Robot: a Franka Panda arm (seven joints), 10 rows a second.
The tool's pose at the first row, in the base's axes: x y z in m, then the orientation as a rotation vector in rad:
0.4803 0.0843 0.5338 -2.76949 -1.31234 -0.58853
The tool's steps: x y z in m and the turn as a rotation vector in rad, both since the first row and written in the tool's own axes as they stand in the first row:
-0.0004 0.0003 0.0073 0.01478 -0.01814 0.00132
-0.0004 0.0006 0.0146 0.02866 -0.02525 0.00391
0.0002 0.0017 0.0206 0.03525 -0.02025 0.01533
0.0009 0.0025 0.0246 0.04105 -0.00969 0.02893
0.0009 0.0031 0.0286 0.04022 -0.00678 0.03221
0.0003 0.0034 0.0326 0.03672 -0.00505 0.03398
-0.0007 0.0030 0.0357 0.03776 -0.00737 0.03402
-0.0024 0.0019 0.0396 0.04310 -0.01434 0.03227
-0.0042 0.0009 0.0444 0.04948 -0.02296 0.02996
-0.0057 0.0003 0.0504 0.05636 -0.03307 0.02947
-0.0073 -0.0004 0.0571 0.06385 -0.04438 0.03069
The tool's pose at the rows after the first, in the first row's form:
0.4827 0.0851 0.5269 -2.77026 -1.31269 -0.55265
0.4853 0.0862 0.5202 -2.76497 -1.30912 -0.53199
0.4884 0.0870 0.5150 -2.76199 -1.29109 -0.53268
0.4907 0.0877 0.5116 -2.75699 -1.26901 -0.54109
0.4925 0.0880 0.5080 -2.75731 -1.26379 -0.54536
0.4936 0.0881 0.5041 -2.75981 -1.26115 -0.55033
0.4938 0.0882 0.5008 -2.76050 -1.26143 -0.54648
0.4933 0.0883 0.4965 -2.75988 -1.26484 -0.53323
0.4930 0.0885 0.4913 -2.75916 -1.26924 -0.51702
0.4937 0.0888 0.4851 -2.75974 -1.27118 -0.49839
0.4944 0.0893 0.4782 -2.76125 -1.27074 -0.47763

